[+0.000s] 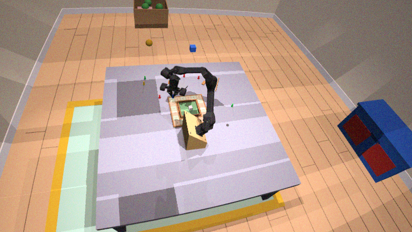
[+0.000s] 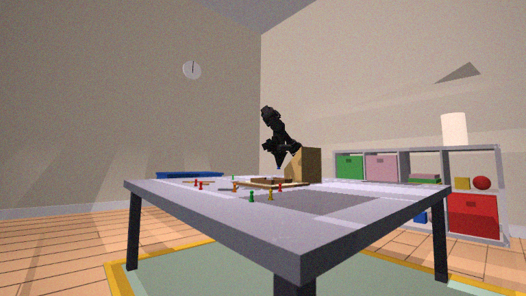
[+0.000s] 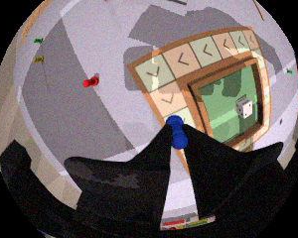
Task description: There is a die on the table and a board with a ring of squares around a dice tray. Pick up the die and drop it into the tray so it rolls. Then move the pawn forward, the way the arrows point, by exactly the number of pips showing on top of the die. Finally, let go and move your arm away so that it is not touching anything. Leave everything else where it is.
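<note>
My gripper tip is 6 cm past the dice tray, 12 cm to the left of it and 9 cm above it. From my gripper tip the other things lie so: orange pawn 24 cm ahead, 1 cm to the left, 8 cm below; blue pawn 1 cm above; white die 6 cm behind, 13 cm to the right, 7 cm below.
</note>
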